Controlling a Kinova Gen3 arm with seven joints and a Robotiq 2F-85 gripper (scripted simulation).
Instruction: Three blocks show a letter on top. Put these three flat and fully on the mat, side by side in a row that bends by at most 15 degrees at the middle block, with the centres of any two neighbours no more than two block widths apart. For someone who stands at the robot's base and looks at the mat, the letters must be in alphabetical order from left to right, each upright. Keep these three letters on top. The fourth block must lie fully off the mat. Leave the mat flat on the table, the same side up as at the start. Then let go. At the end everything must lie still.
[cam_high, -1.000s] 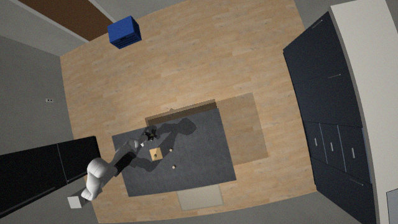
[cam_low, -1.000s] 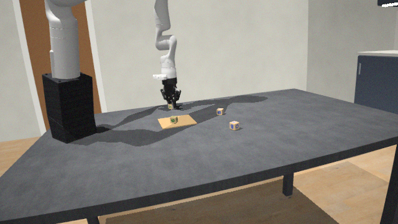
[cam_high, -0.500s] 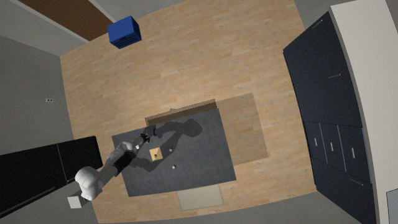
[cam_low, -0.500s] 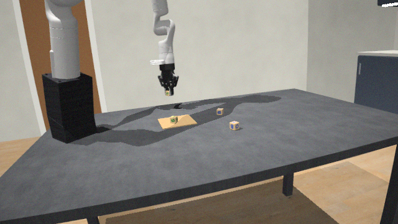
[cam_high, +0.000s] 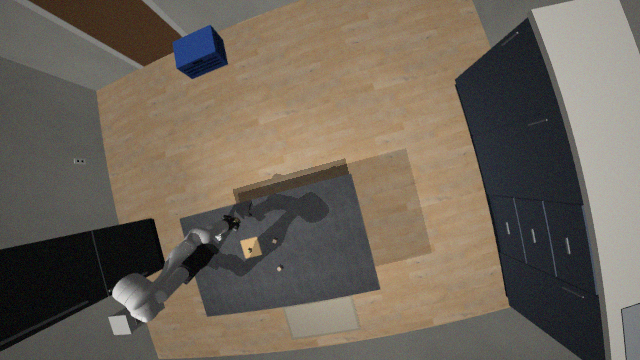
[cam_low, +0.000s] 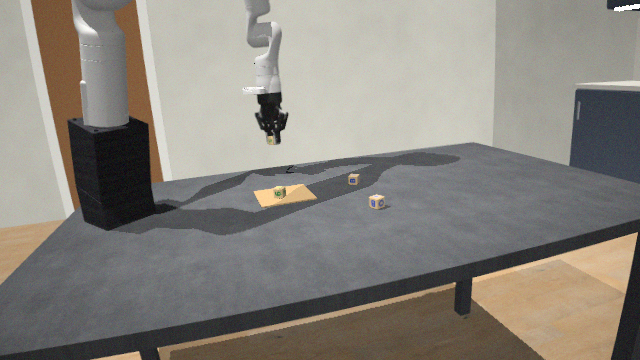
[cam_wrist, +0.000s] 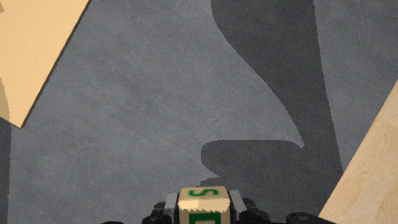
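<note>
My gripper is now 23 cm to the left of the mat, 12 cm above it and 4 cm past it. Also, from my hand: green-marked block 1 cm below.
</note>
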